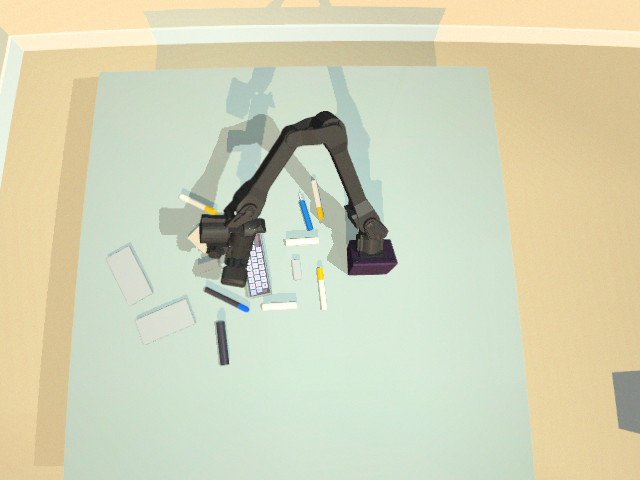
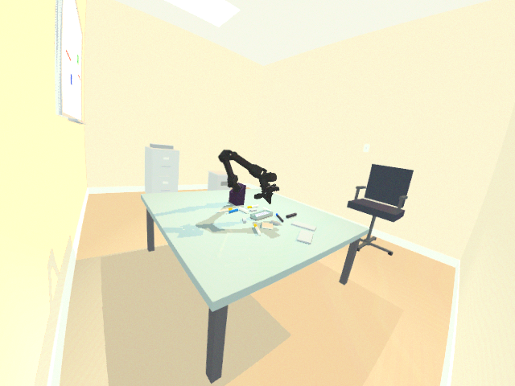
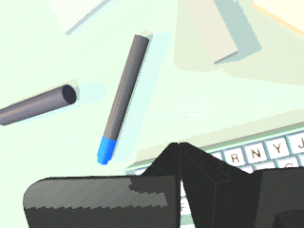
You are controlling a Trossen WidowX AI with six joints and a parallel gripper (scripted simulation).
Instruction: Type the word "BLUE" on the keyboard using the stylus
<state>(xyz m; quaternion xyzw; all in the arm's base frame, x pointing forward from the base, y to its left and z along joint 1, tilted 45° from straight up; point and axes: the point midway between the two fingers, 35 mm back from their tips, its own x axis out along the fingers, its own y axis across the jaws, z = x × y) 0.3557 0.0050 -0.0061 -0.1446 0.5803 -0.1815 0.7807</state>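
Right now my gripper tip is 19 cm to the left of the blue stylus, 19 cm past it and 10 cm above it. From my gripper tip the other things lie so: tan block 11 cm to the right, 10 cm below, 10 cm ahead; dark cylinder 20 cm to the left, 9 cm below, 5 cm ahead; pale stylus tip 22 cm to the right, 19 cm behind, 10 cm below.
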